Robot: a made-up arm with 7 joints. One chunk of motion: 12 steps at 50 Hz.
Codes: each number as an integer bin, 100 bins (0 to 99) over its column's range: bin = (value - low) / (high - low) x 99, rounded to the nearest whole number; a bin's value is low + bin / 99 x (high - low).
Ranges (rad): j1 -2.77..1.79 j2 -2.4..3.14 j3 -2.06..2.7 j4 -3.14..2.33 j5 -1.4..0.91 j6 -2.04..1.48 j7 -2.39..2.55
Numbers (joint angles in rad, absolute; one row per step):
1: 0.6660 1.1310 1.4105 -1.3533 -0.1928 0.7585 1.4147
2: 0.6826 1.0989 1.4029 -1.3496 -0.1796 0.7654 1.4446
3: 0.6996 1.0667 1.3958 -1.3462 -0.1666 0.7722 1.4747
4: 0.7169 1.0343 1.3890 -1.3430 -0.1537 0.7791 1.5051
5: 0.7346 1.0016 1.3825 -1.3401 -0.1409 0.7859 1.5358
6: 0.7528 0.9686 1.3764 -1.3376 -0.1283 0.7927 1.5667
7: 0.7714 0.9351 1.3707 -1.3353 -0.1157 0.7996 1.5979
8: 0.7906 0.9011 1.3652 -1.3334 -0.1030 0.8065 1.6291
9: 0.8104 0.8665 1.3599 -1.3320 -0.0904 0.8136 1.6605
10: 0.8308 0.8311 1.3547 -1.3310 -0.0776 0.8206 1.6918
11: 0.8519 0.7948 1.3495 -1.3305 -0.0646 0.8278 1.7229
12: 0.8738 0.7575 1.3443 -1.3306 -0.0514 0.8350 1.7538
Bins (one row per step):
1: 75 63 72 32 52 79 76
2: 75 63 72 32 52 79 77
3: 75 62 72 32 53 79 77
4: 76 61 72 33 53 79 78
5: 76 61 72 33 54 79 79
6: 76 60 71 33 55 80 79
7: 77 60 71 33 55 80 80
8: 77 59 71 33 56 80 81
9: 78 58 71 33 56 80 81
10: 78 58 71 33 57 80 82
11: 79 57 71 33 57 81 82
12: 79 56 71 33 58 81 83

